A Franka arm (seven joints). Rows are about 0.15 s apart.
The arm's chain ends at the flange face. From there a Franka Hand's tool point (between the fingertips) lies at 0.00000 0.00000 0.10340 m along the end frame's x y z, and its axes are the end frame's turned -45 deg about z.
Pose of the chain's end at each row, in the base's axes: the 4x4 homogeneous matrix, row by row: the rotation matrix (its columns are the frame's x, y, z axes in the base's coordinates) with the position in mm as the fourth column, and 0 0 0 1 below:
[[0.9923 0.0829 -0.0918 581.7], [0.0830 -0.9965 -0.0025 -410.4], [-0.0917 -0.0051 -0.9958 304.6], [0 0 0 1]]
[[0.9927 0.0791 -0.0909 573.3], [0.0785 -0.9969 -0.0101 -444.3], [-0.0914 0.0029 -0.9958 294.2], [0 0 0 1]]
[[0.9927 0.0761 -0.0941 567.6], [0.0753 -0.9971 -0.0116 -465.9], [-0.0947 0.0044 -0.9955 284.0], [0 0 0 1]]
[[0.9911 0.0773 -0.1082 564.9], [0.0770 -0.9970 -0.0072 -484.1], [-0.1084 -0.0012 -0.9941 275.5], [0 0 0 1]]
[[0.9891 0.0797 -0.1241 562.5], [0.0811 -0.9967 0.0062 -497.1], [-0.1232 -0.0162 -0.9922 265.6], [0 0 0 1]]
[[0.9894 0.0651 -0.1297 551.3], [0.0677 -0.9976 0.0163 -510.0], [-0.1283 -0.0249 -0.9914 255.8], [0 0 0 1]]
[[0.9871 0.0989 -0.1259 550.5], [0.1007 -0.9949 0.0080 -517.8], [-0.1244 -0.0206 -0.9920 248.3], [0 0 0 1]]
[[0.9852 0.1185 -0.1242 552.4], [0.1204 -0.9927 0.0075 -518.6], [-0.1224 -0.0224 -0.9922 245.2], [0 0 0 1]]
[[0.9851 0.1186 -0.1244 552.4], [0.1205 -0.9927 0.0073 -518.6], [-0.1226 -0.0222 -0.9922 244.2], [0 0 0 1]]
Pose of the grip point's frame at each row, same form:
[[0.6430 0.7603 -0.0918 572.2], [0.7633 -0.6459 -0.0025 -410.7], [-0.0612 -0.0684 -0.9958 201.6], [0 0 0 1]]
[[0.6460 0.7579 -0.0909 563.9], [0.7604 -0.6494 -0.0101 -445.3], [-0.0667 -0.0626 -0.9958 191.2], [0 0 0 1]]
[[0.6481 0.7558 -0.0941 557.9], [0.7583 -0.6518 -0.0116 -467.1], [-0.0701 -0.0639 -0.9955 181.1], [0 0 0 1]]
[[0.6462 0.7555 -0.1082 553.7], [0.7594 -0.6505 -0.0072 -484.8], [-0.0758 -0.0775 -0.9941 172.7], [0 0 0 1]]
[[0.6430 0.7558 -0.1241 549.7], [0.7621 -0.6474 0.0062 -496.5], [-0.0757 -0.0986 -0.9922 163.0], [0 0 0 1]]
[[0.6536 0.7456 -0.1297 537.9], [0.7533 -0.6575 0.0163 -508.3], [-0.0731 -0.1083 -0.9914 153.3], [0 0 0 1]]
[[0.6281 0.7679 -0.1259 537.5], [0.7747 -0.6323 0.0080 -517.0], [-0.0734 -0.1025 -0.9920 145.7], [0 0 0 1]]
[[0.6128 0.7804 -0.1242 539.6], [0.7871 -0.6168 0.0075 -517.8], [-0.0707 -0.1024 -0.9922 142.6], [0 0 0 1]]
[[0.6127 0.7804 -0.1244 539.5], [0.7872 -0.6167 0.0073 -517.8], [-0.0710 -0.1024 -0.9922 141.6], [0 0 0 1]]

